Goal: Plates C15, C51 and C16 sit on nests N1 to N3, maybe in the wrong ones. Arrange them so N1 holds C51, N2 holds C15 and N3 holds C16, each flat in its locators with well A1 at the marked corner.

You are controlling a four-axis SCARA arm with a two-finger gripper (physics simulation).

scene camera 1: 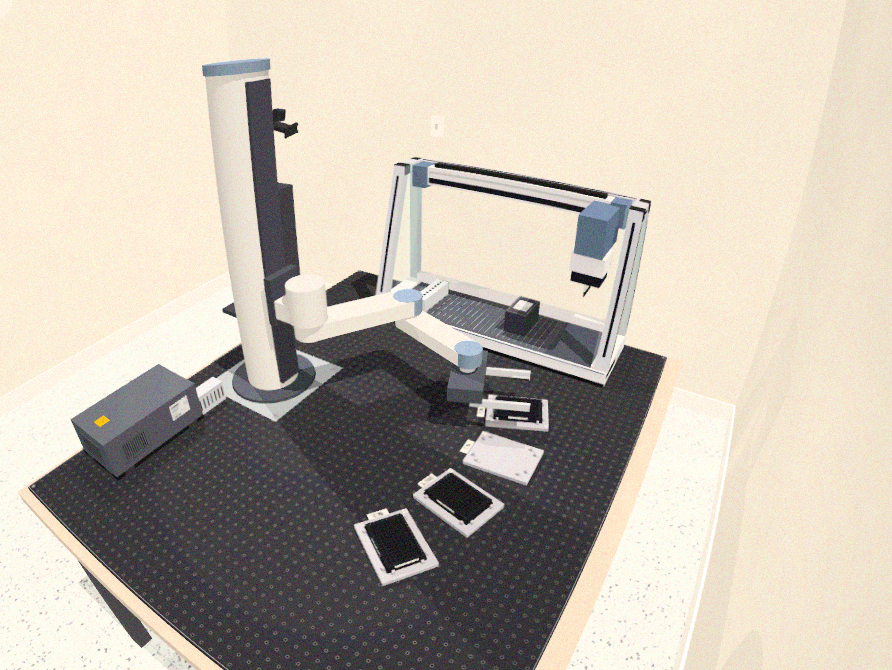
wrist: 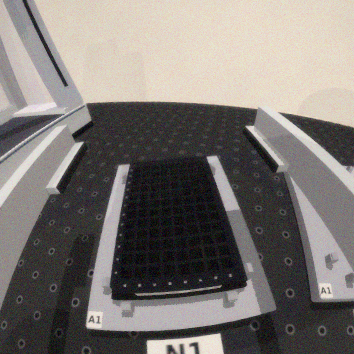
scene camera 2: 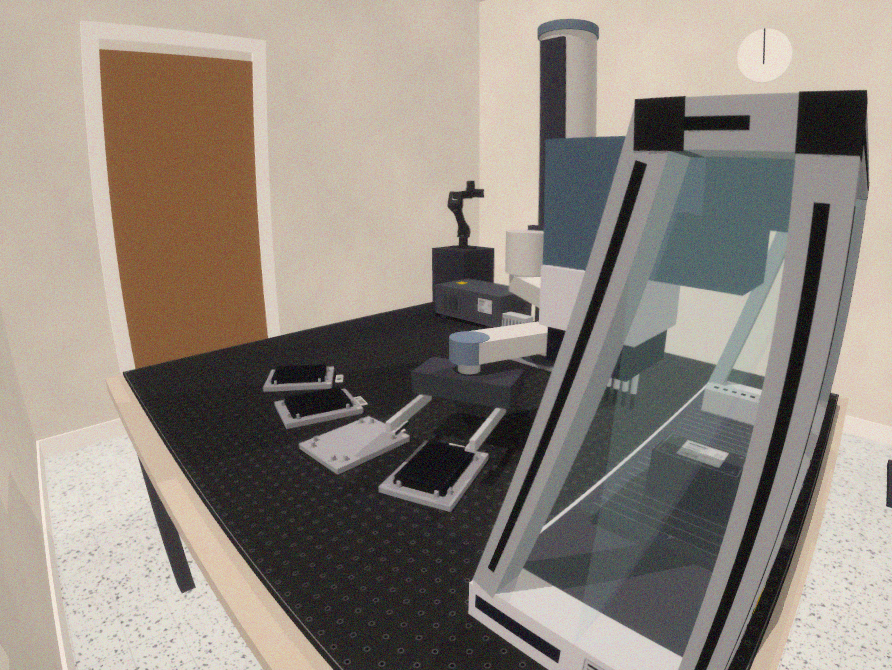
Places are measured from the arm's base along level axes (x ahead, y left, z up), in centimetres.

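Pixels of known places: gripper, fingertip midpoint: (scene camera 1: 529, 390) (wrist: 162, 124) (scene camera 2: 428, 437); arm's base, link origin: (scene camera 1: 274, 380).
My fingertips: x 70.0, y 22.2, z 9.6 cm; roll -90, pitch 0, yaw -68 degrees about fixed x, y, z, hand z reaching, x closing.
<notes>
For each thing: its top centre in the pictures, then the offset to it from my fingertips. "*": a spot on its surface instead.
- Black plate C51, top centre: (wrist: 170, 205) (scene camera 2: 435, 462) (scene camera 1: 518, 407) dz -5.7, dx -2.2, dy -0.8 cm
- nest N1, top centre: (wrist: 170, 209) (scene camera 2: 436, 464) (scene camera 1: 518, 408) dz -6.1, dx -2.3, dy -0.8 cm
- neighbouring nest, top centre: (scene camera 2: 353, 435) (scene camera 1: 504, 452) dz -6.1, dx +1.7, dy -18.3 cm
- dark block, surface spot: (scene camera 1: 521, 315) * dz +3.5, dx -15.1, dy +29.4 cm
- grey box, surface spot: (scene camera 1: 137, 418) * dz +3.1, dx -74.7, dy -65.6 cm
Black plate C51 (scene camera 1: 535, 411) (scene camera 2: 432, 467) (wrist: 175, 225) lies flat in the locators of nest N1 (wrist: 175, 314), its lettered edge toward the N1 label; its name is too blurred to read. The A1 mark is at the nest's near left corner in the wrist view. My gripper (scene camera 1: 530, 390) (scene camera 2: 432, 434) (wrist: 162, 124) is open above it, one finger on each side, clear of the plate. The neighbouring nest (scene camera 1: 502, 456) (scene camera 2: 346, 443) (wrist: 321, 270) is bare. Two more black plates, one (scene camera 1: 458, 496) (scene camera 2: 317, 403) nearer and one (scene camera 1: 395, 540) (scene camera 2: 301, 373) farther, sit in the other nests, names unreadable.
A framed gantry machine (scene camera 1: 504, 349) stands behind N1, with a dark block (scene camera 1: 521, 315) on its deck. A grey box (scene camera 1: 137, 418) (scene camera 2: 472, 299) stands by the arm's column (scene camera 1: 241, 216). The table's wooden edge (scene camera 1: 612, 519) runs beyond the nests.
</notes>
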